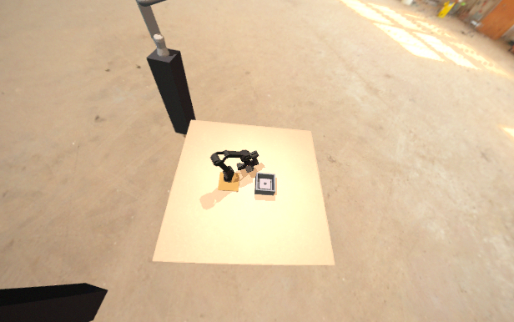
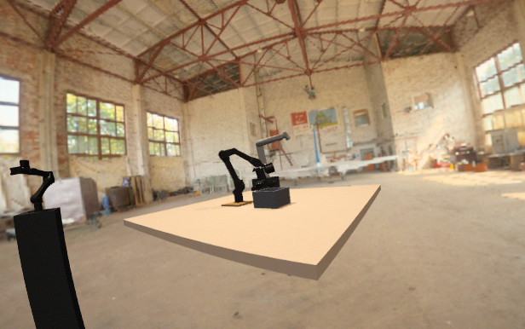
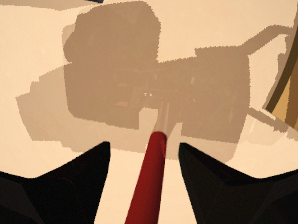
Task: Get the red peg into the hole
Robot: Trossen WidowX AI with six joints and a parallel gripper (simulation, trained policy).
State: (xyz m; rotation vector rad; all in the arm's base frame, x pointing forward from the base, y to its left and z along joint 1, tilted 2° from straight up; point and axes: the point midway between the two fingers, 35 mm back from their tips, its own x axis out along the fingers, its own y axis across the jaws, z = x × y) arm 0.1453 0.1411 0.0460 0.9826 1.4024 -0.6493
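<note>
My gripper tip is 170 mm short of the grey plate, 130 mm to the left of it and 20 mm below it. Round my gripper tip: dark box: 170 mm ahead, 130 mm to the right; red peg: 10 mm behind, 20 mm above.
</note>
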